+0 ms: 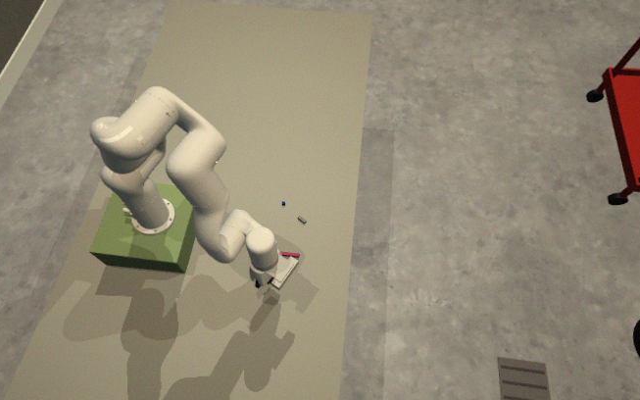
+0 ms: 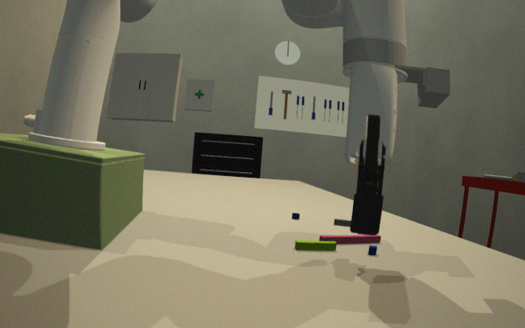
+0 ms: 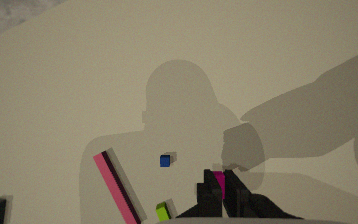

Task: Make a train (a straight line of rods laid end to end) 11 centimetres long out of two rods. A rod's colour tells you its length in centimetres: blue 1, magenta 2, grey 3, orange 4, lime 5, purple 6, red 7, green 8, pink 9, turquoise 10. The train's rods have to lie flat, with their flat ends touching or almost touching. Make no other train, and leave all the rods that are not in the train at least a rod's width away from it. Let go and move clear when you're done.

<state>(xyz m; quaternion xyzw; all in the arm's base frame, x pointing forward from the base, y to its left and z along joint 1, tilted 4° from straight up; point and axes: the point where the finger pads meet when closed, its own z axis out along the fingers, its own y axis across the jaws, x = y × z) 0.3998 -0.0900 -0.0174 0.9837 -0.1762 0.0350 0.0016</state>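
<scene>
Right now the pink rod is 100 mm to the left of my hand, 50 mm below it and 20 mm ahead of it. The rest, counted from my hand: grey rod 230 mm to the left, 50 mm below, 40 mm ahead; then magenta rod 20 mm below; then lime rod 60 mm to the left, 50 mm below, 40 mm behind.
</scene>
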